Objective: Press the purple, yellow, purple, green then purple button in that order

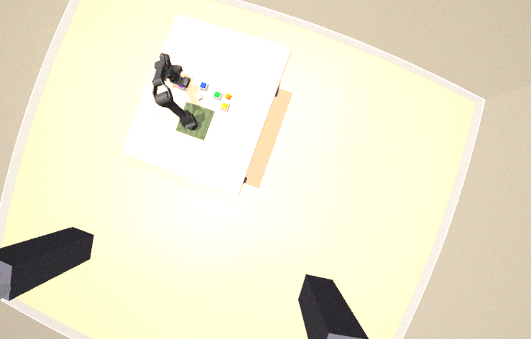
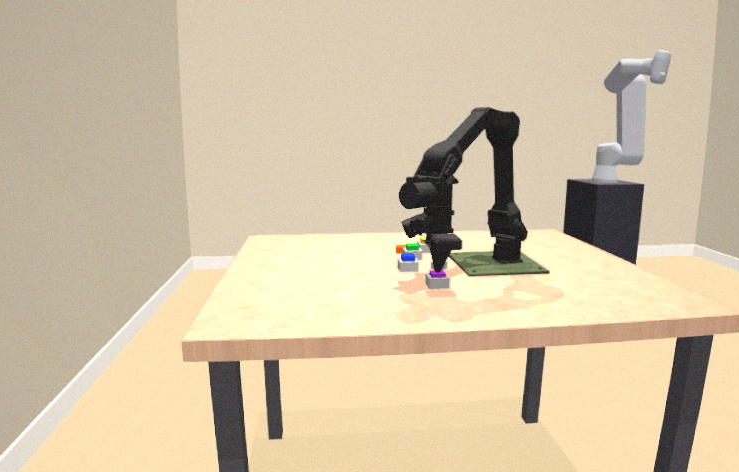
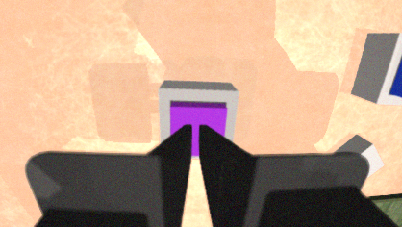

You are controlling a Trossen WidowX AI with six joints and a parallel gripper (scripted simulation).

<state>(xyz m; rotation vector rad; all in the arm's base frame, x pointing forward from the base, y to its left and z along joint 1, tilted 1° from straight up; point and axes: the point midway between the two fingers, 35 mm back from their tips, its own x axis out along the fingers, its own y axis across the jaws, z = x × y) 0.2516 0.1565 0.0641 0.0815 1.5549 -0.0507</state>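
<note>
Now: gripper tip 1 cm above the purple button. Also, from my gripper tip: blue button: 3 cm ahead, 15 cm to the right; then small grey block: 5 cm behind, 14 cm to the right, 2 cm below; then green button: 1 cm behind, 27 cm to the right.
</note>
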